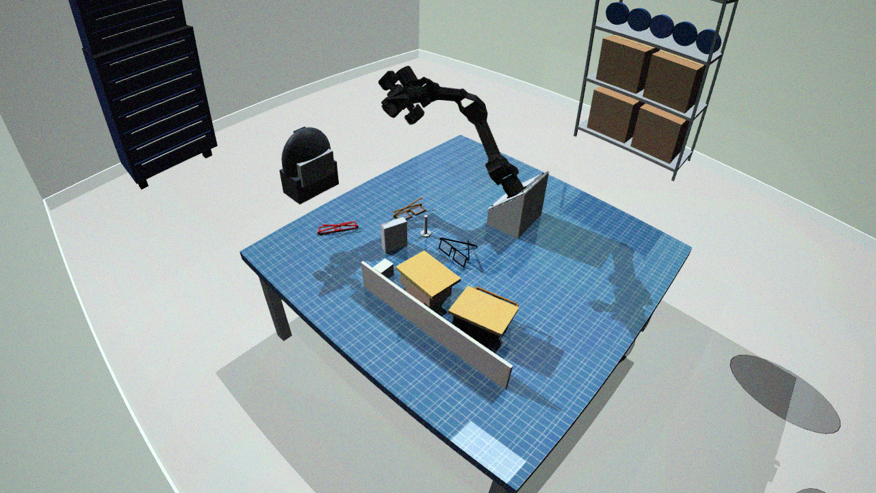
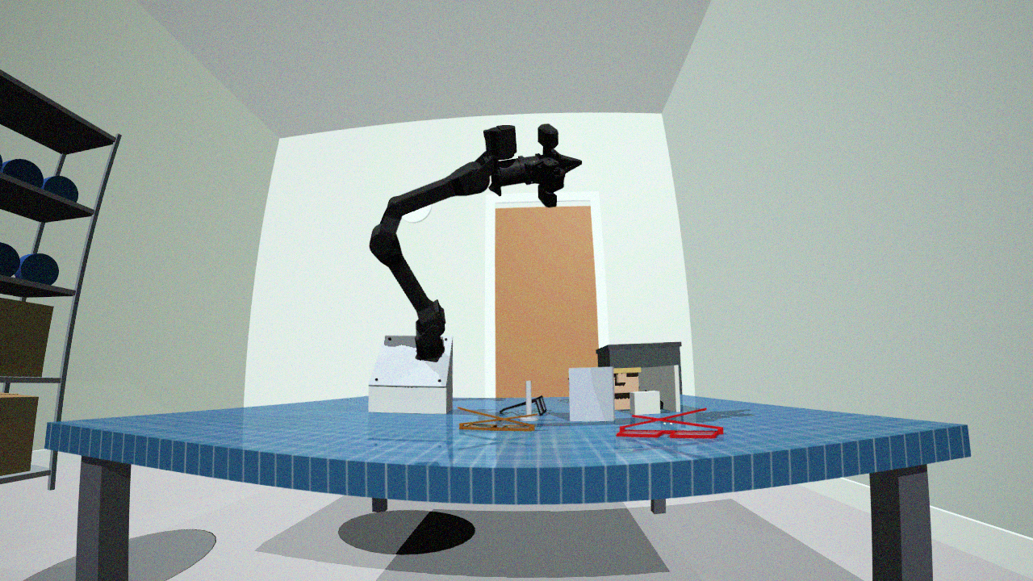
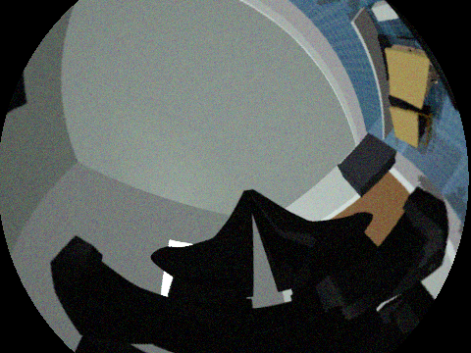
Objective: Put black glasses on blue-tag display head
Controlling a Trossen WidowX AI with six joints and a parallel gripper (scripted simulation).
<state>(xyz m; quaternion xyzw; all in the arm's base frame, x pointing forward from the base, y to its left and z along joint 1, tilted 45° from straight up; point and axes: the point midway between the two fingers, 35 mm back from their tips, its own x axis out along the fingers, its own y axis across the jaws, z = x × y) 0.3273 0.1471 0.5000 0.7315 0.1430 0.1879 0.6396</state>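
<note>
Now: the grey block 52 cm below my gripper tip and 1 cm to the left of it. Round my gripper tip: skin-coloured head: 52 cm below, 28 cm to the left, 6 cm ahead; then small block: 55 cm below, 13 cm ahead, 11 cm to the left; then post: 55 cm below, 14 cm behind, 4 cm to the left.
</note>
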